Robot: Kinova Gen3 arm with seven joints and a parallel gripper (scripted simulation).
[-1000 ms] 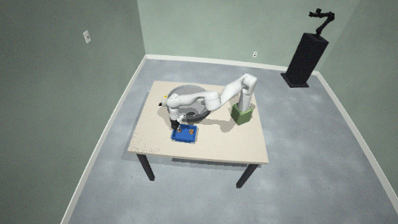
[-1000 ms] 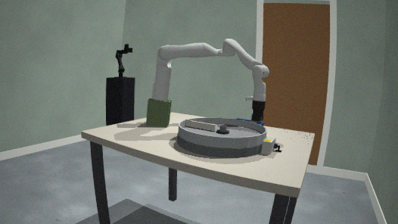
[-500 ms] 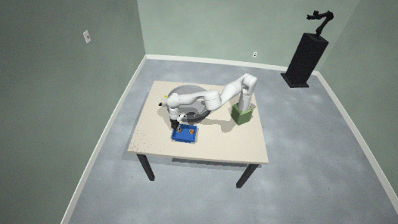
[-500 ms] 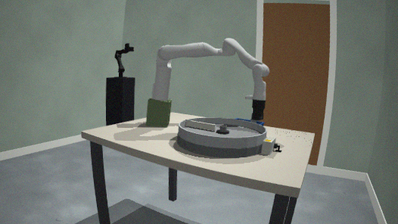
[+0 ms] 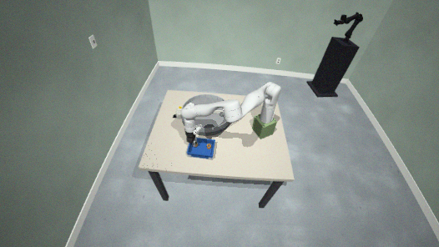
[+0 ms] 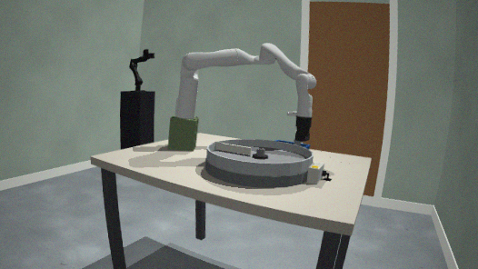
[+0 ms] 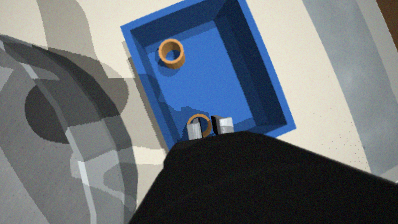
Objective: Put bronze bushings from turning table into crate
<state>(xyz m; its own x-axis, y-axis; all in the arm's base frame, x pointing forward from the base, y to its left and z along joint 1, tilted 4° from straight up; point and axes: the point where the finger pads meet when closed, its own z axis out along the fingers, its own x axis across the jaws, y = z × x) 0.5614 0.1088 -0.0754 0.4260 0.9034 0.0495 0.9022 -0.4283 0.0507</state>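
The blue crate lies 5 cm behind my hand, 3 cm to the left of it and 1 cm below it. Round my hand: grey turning table 31 cm to the right, 11 cm behind, 1 cm above.
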